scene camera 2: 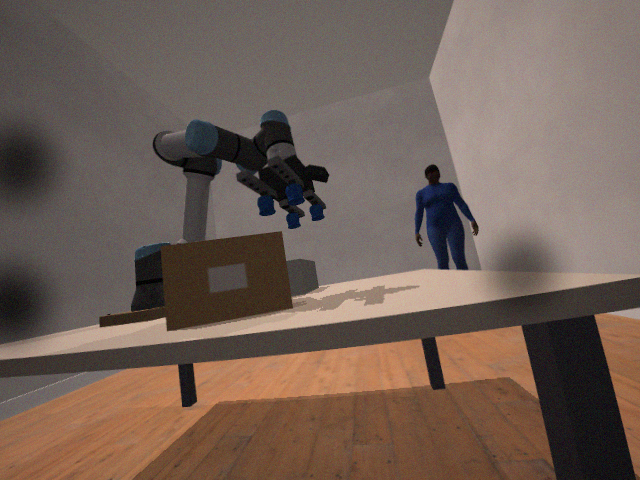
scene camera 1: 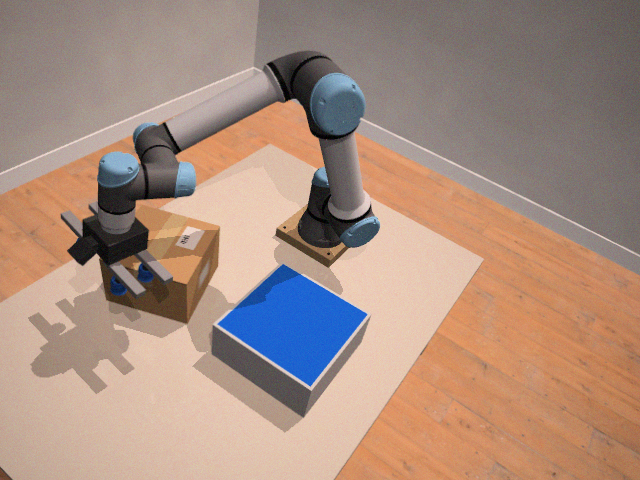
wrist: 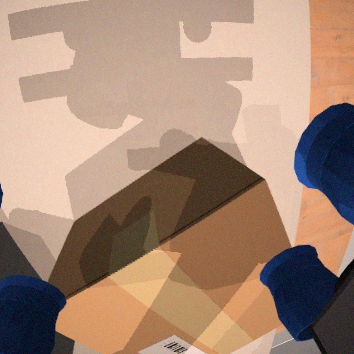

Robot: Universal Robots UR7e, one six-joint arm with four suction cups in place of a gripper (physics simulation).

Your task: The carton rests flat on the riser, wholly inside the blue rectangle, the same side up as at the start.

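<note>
The brown carton rests flat on the table, beside and apart from the riser, with a barcode label on its top. The grey riser stands nearer scene camera 1, and the blue rectangle covers most of its top. My gripper has its four blue suction cups pointing down, above carton height, with a visible gap to the carton. It holds nothing, so it is open. In the wrist view, cups partly hide the riser and the carton's edges.
The arm's base stands on a wooden plate behind the riser in scene camera 1. The pale table ends at an edge above the wooden floor. A person in blue stands beyond the table.
</note>
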